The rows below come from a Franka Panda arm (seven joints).
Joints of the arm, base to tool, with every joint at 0 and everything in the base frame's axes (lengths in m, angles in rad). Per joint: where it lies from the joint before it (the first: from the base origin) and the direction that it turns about. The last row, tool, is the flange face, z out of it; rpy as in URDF.
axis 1: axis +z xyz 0 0 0.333
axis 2: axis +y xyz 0 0 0
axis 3: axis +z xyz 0 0 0.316
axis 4: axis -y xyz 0.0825 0 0
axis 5: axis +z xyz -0.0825 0 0.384
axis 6: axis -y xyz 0 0 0
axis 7: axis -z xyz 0.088 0 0
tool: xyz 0 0 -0.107 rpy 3.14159 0 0
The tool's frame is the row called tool.
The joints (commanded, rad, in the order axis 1, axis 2, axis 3, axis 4, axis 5, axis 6, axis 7), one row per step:
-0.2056, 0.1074, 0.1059, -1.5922, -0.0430, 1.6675, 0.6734
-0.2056, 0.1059, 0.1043, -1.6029, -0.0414, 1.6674, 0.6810
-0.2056, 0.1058, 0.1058, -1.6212, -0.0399, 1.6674, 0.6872
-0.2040, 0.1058, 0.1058, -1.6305, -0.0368, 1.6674, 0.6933
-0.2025, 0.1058, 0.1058, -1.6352, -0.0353, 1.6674, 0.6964
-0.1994, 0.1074, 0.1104, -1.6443, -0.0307, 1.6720, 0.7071
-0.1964, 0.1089, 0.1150, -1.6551, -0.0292, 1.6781, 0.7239
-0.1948, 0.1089, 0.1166, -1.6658, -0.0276, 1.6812, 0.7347
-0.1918, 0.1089, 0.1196, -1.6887, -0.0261, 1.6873, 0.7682
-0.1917, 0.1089, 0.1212, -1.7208, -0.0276, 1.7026, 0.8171
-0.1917, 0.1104, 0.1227, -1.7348, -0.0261, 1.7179, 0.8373
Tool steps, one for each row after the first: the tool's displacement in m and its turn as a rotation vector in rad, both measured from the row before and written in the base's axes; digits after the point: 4 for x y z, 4 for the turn. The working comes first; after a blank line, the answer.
Tool pose at each row, in the base's axes (x y z in m, rotation vector in rad; the steps are taken from these numbers as rounded here):
0.5881, -0.0660, 0.5614, 2.8761, -1.1633, -0.0331
0.5868, -0.0665, 0.5572, 2.8692, -1.1757, -0.0473
0.5853, -0.0653, 0.5486, 2.8626, -1.1804, -0.0747
0.5846, -0.0639, 0.5442, 2.8595, -1.1870, -0.0896
0.5843, -0.0628, 0.5420, 2.8582, -1.1893, -0.0971
0.5847, -0.0580, 0.5371, 2.8583, -1.1949, -0.1079
0.5850, -0.0534, 0.5317, 2.8518, -1.2075, -0.1172
0.5844, -0.0513, 0.5269, 2.8456, -1.2177, -0.1287
0.5827, -0.0475, 0.5166, 2.8227, -1.2537, -0.1524
0.5805, -0.0463, 0.5028, 2.7832, -1.3139, -0.1733
0.5806, -0.0452, 0.4965, 2.7713, -1.3399, -0.1737

-0.0013, -0.0005, -0.0042, 0.0019, 0.0089, -0.0092
-0.0015, 0.0012, -0.0086, 0.0031, 0.0178, -0.0047
-0.0007, 0.0014, -0.0044, 0.0036, 0.0088, -0.0049
-0.0003, 0.0011, -0.0022, 0.0017, 0.0045, -0.0018
0.0004, 0.0048, -0.0049, 0.0049, 0.0054, -0.0035
0.0003, 0.0046, -0.0054, 0.0012, 0.0058, -0.0092
-0.0006, 0.0021, -0.0048, 0.0014, 0.0073, -0.0077
-0.0017, 0.0038, -0.0103, -0.0003, 0.0163, -0.0273
-0.0022, 0.0012, -0.0138, -0.0058, 0.0166, -0.0459
0.0001, 0.0011, -0.0063, -0.0006, 0.0000, -0.0185

